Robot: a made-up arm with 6 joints. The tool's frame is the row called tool.
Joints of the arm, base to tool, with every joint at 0 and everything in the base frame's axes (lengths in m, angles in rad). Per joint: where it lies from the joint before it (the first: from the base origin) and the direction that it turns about. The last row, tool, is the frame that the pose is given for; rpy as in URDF.
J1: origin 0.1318 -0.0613 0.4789 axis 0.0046 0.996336 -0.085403
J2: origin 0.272 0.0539 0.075 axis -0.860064 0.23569 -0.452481
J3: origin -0.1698 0.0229 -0.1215 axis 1 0 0
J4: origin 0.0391 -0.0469 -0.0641 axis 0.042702 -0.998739 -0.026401
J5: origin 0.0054 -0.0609 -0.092 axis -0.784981 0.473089 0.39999
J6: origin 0.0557 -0.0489 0.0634 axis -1 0 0
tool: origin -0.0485 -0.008 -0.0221 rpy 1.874 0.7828 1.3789
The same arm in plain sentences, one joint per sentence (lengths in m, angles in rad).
The arm has six revolute joints in a row. What follows holds with every joint at zero, and every direction is one of the base frame's.
Joint 1 lies 0.1318 m along +x and 0.0613 m along -y and 0.4789 m along +z from the base frame's origin and turns about the direction (0.0046, 0.996336, -0.085403).
Joint 2 lies 0.272 m along +x and 0.0539 m along +y and 0.075 m along +z from joint 1 and turns about the direction (-0.860064, 0.23569, -0.452481).
Joint 3 lies 0.1698 m along -x and 0.0229 m along +y and 0.1215 m along -z from joint 2 and turns about +x.
Joint 4 lies 0.0391 m along +x and 0.0469 m along -y and 0.0641 m along -z from joint 3 and turns about the direction (0.042702, -0.998739, -0.026401).
Joint 5 lies 0.0054 m along +x and 0.0609 m along -y and 0.092 m along -z from joint 4 and turns about the direction (-0.784981, 0.473089, 0.39999).
Joint 6 lies 0.0557 m along +x and 0.0489 m along -y and 0.0634 m along +z from joint 5 and turns about -x.
The tool frame, which is the frame that the pose is given for, lies 0.0485 m along -x and 0.008 m along -y and 0.0221 m along -z from joint 6; its axes are the base frame's turned by roll 1.874, pitch 0.7828 and yaw 1.3789 rad (as in URDF: about the fixed x, then y, then z).

